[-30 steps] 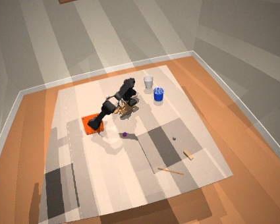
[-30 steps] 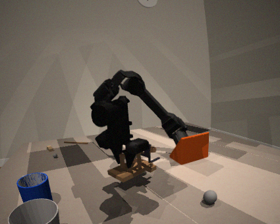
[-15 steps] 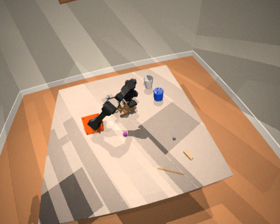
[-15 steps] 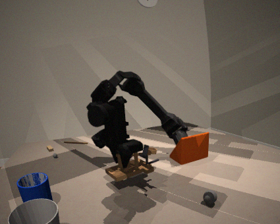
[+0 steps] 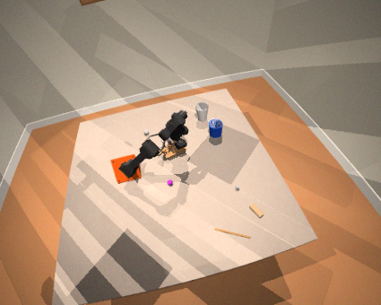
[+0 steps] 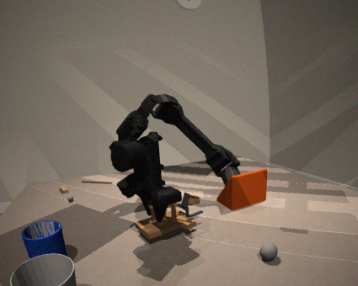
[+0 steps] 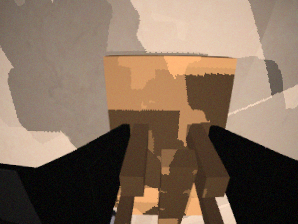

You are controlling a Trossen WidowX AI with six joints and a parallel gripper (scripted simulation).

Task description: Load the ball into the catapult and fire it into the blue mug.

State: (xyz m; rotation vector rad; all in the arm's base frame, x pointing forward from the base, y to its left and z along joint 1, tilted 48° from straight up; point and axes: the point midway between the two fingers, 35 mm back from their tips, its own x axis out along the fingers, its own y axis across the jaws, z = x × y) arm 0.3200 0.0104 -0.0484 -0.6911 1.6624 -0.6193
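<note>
My gripper tip is 4 cm past the catapult frame, 1 cm to the left of it and 5 cm below it. The rest, counted from my gripper tip: purple ball (13 cm behind, 21 cm to the right, 4 cm below); blue mug (28 cm ahead, 3 cm to the left, 2 cm below); wooden catapult (7 cm behind, 2 cm above).
</note>
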